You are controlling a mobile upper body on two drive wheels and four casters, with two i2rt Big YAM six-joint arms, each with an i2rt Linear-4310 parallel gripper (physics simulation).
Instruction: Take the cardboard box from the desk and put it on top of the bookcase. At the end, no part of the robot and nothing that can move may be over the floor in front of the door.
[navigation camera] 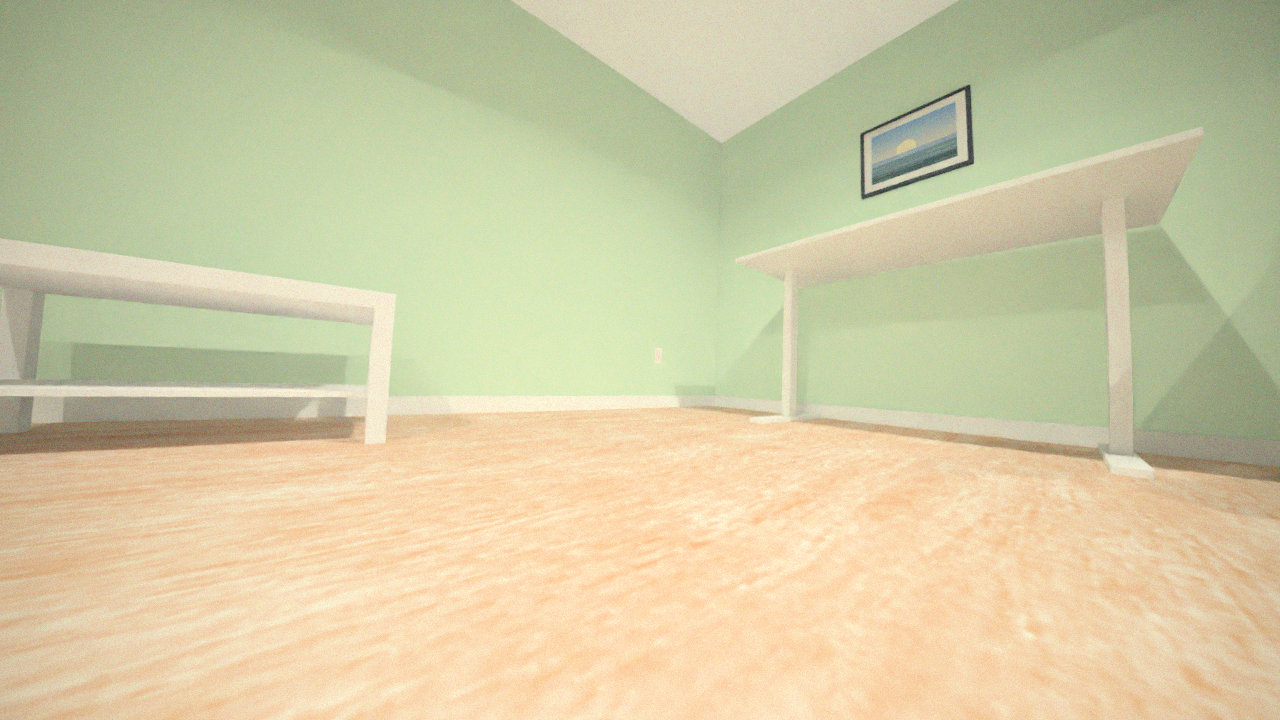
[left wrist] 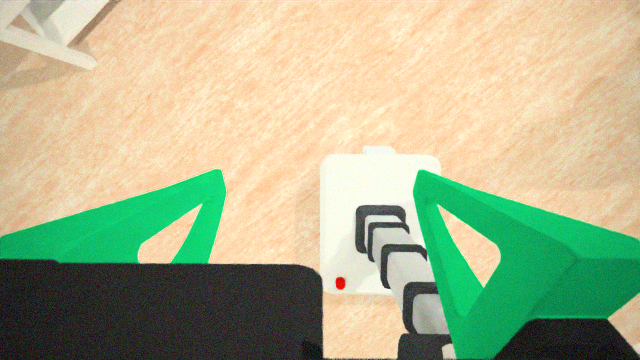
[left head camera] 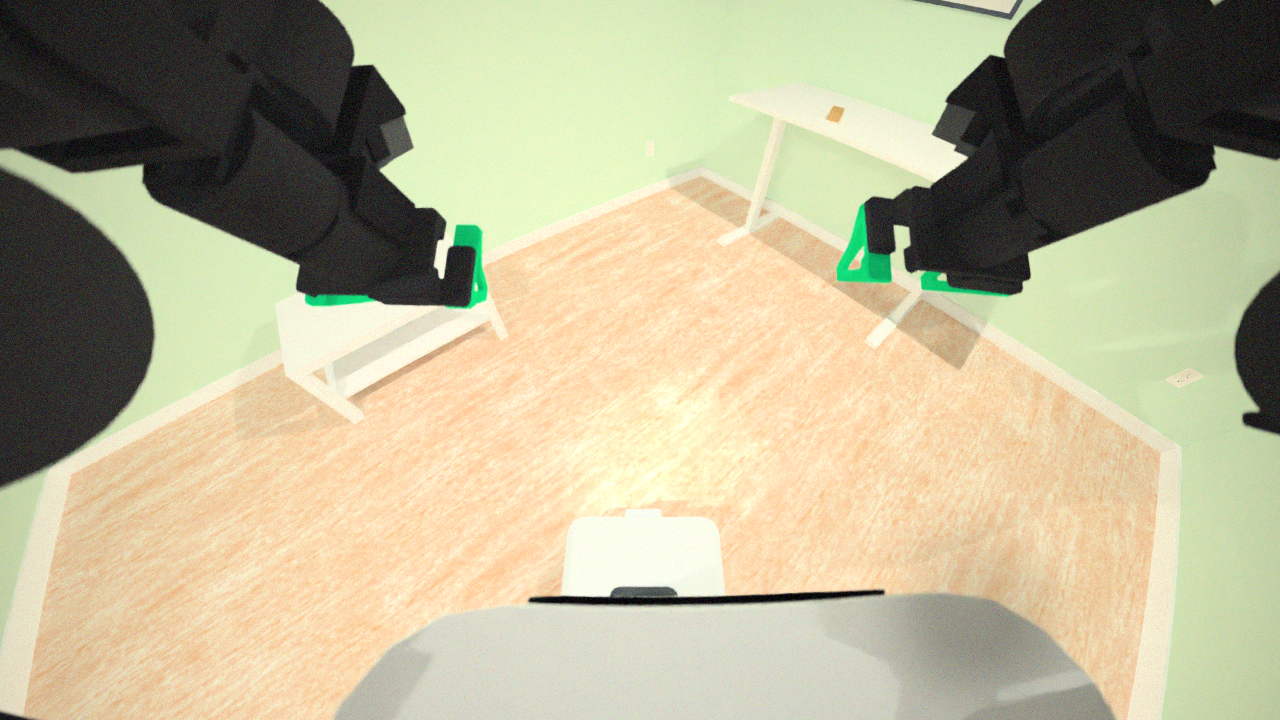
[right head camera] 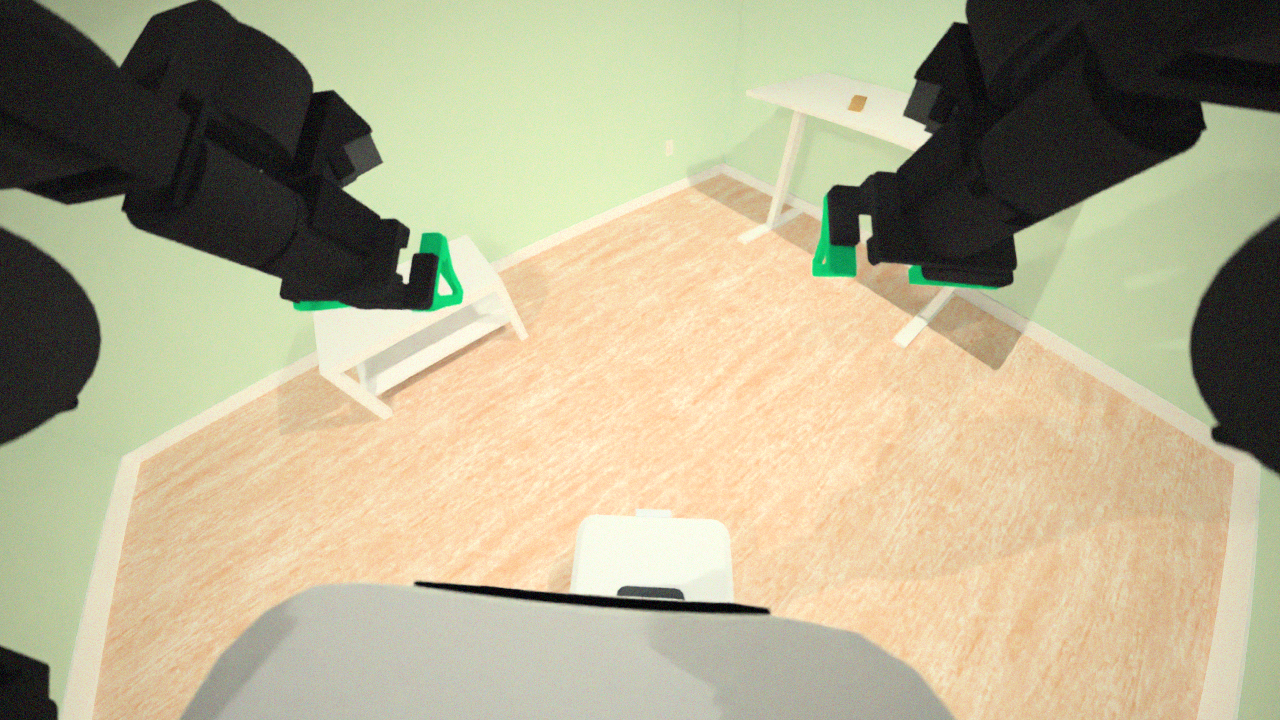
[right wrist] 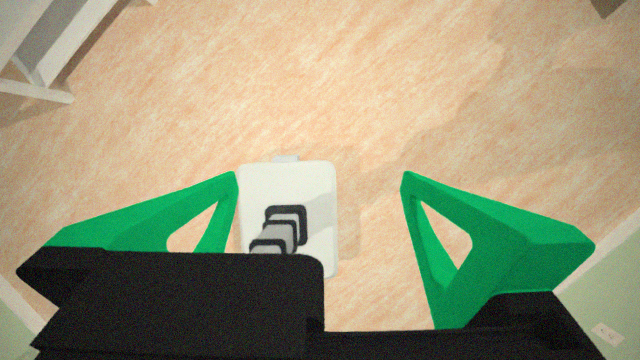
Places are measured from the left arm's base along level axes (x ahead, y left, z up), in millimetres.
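Where they show: left gripper, fingertip midpoint: (left wrist: 319, 180) (left head camera: 438, 293) (right head camera: 419, 297); right gripper, fingertip midpoint: (left head camera: 881, 278) (right head camera: 862, 273) (right wrist: 319, 180).
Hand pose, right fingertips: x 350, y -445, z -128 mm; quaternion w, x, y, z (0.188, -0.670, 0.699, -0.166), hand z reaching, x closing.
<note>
After its pixels a point has its place.
A small tan block, seemingly the cardboard box (left head camera: 835, 113) @[x 2022, y -1193, z -422 mm] (right head camera: 857, 102) @[x 2022, y -1194, z -421 mm], lies on the white desk (left head camera: 881, 129) @[x 1972, y -1445, z -460 mm] (right head camera: 805, 92) @[x 2330, y -1033, z -460 mm] (navigation camera: 975, 219) @[x 1707, y -1535, z -485 mm] at the upper right of both head views. The navigation view shows the desk's underside, and the box is hidden there. My left gripper (left head camera: 402, 293) (right head camera: 380, 297) (left wrist: 319, 180) @[x 334, y 3, z -142 mm] is open and empty, high above the floor. My right gripper (left head camera: 908, 277) (right head camera: 886, 268) @[x 350, y -445, z -128 mm] (right wrist: 319, 180) @[x 350, y -445, z -128 mm] is open and empty, well short of the box. My right arm hides the desk's right part in the head views. The bookcase and the door do not show.
A low white table (left head camera: 313, 331) @[x 987, y 1252, z -960 mm] (right head camera: 358, 335) @[x 973, y 1168, z -960 mm] (navigation camera: 205, 282) @[x 1085, y 851, z -997 mm] with a lower shelf stands against the left wall. My white base (left head camera: 644, 550) @[x 211, y -228, z -1150 mm] (right head camera: 653, 550) @[x 213, y -230, z -1150 mm] (left wrist: 345, 185) @[x 191, y -73, z -1150 mm] (right wrist: 285, 182) @[x 223, y -229, z -1150 mm] is at the bottom of the head views. A framed picture (navigation camera: 913, 147) @[x 2299, y -1738, z 238 mm] hangs above the desk.
</note>
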